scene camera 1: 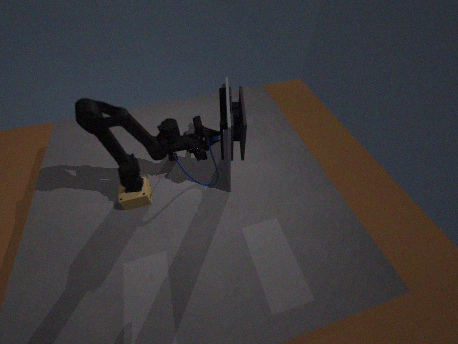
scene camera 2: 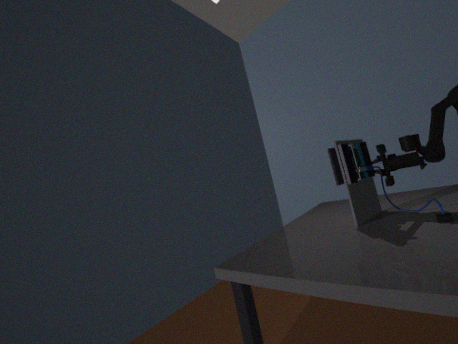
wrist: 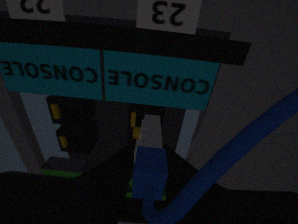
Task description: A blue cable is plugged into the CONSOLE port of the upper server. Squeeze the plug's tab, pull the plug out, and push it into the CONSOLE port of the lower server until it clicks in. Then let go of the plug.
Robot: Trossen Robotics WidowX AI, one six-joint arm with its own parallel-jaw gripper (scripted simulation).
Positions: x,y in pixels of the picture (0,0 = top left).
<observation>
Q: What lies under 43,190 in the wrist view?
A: My gripper.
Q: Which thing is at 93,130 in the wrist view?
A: A server rack.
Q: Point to a server rack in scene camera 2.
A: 363,199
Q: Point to a server rack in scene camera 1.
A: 227,124
</observation>
